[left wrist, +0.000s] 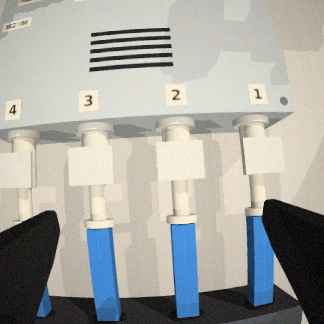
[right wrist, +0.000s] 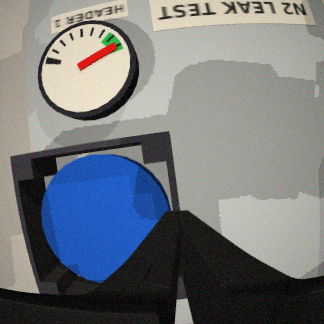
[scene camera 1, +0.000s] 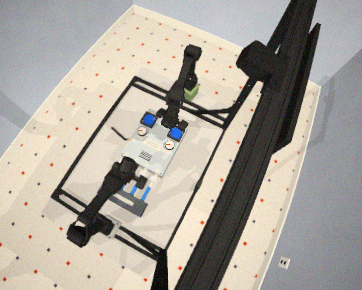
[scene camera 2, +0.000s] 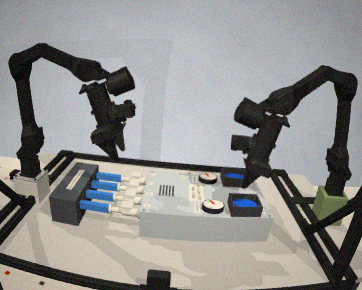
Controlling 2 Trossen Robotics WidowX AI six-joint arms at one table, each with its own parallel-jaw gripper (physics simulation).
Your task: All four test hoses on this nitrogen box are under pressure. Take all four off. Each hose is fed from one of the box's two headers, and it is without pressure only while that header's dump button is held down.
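Frame: origin at the left arm's base, x ahead, y left, z up, level; centimetres.
Seen in the pictures: left gripper, fingertip midpoint: (left wrist: pixel 161 217) (scene camera 2: pixel 120 155); right gripper, fingertip midpoint: (right wrist: pixel 176 220) (scene camera 1: pixel 170 128) (scene camera 2: pixel 242 188); left arm's base, origin of the base link: (scene camera 1: pixel 107 226) (scene camera 2: pixel 30 173); right arm's base, origin of the base link: (scene camera 1: pixel 189 86) (scene camera 2: pixel 333 192).
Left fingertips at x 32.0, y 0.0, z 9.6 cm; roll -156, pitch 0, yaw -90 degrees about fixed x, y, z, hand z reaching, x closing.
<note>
Offsets run from my left fingertips to a thing's top centre. "*": to the spot under its first point.
Four blue-gripped hoses, hose 1 {* dx -5.7, dy -8.8, dz -11.1 cm} (left wrist: pixel 260 260) (scene camera 2: pixel 95 206), hose 2 {* dx -5.7, dy -2.0, dz -11.1 cm} (left wrist: pixel 184 270), hose 3 {* dx -5.6, dy +4.7, dz -11.1 cm} (left wrist: pixel 103 272) and hose 4 {* dx -9.5, dy +10.9, dz -11.8 cm} (left wrist: pixel 45 305), are joined by cream fittings to the numbered ports of the grey box (left wrist: pixel 200 65) (scene camera 2: pixel 200 227). My left gripper (left wrist: pixel 161 217) (scene camera 2: pixel 116 157) is open above the hoses. My right gripper (right wrist: pixel 176 220) (scene camera 2: pixel 246 186) is shut and empty, above the box between the two dump buttons, overlapping the edge of header 1's blue button {dx +34.1, dy -7.5, dz -7.9 cm} (right wrist: pixel 100 210) (scene camera 2: pixel 245 204) in its wrist view. Header 1's gauge {* dx +26.0, dy -7.4, dz -8.1 cm} (right wrist: pixel 87 70) (scene camera 2: pixel 213 205) has its needle in the green.
Header 2's blue button {dx +33.8, dy +11.5, dz -7.9 cm} (scene camera 1: pixel 148 119) (scene camera 2: pixel 233 176) and gauge {* dx +25.1, dy +10.9, dz -8.1 cm} (scene camera 1: pixel 142 131) (scene camera 2: pixel 207 177) are on the box's far side in scene camera 2. A dark hose block {* dx -13.7, dy -12.7, dz -12.0 cm} (scene camera 2: pixel 65 207) holds the hose ends. A black frame (scene camera 1: pixel 95 140) surrounds the area. A green block (scene camera 2: pixel 327 205) is under the right arm.
</note>
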